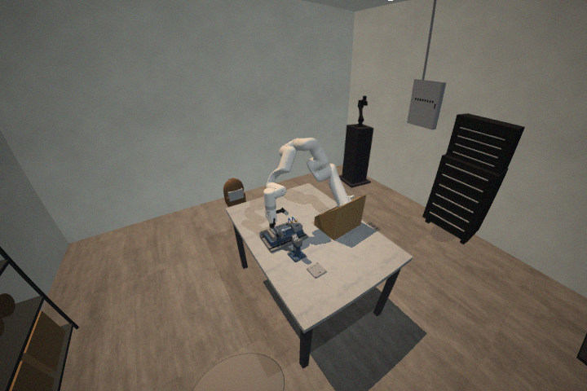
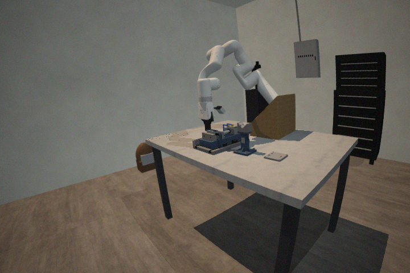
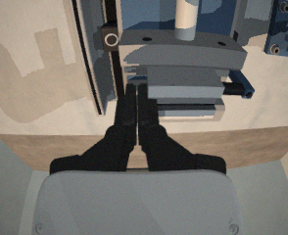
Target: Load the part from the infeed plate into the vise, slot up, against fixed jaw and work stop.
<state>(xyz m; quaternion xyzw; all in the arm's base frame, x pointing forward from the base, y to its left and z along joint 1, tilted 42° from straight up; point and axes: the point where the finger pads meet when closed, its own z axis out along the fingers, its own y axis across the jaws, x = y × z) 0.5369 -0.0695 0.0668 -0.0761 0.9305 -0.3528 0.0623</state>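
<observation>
Now: the part 40 mm to the left of my hand and 20 mm below it. From my hand the other things lie so: moving jaw: 40 mm below, 40 mm behind, 30 mm to the left; air cylinder rod: 90 mm behind, 40 mm below, 30 mm to the left; work stop: 80 mm to the left, 30 mm below, 10 mm behind.
</observation>
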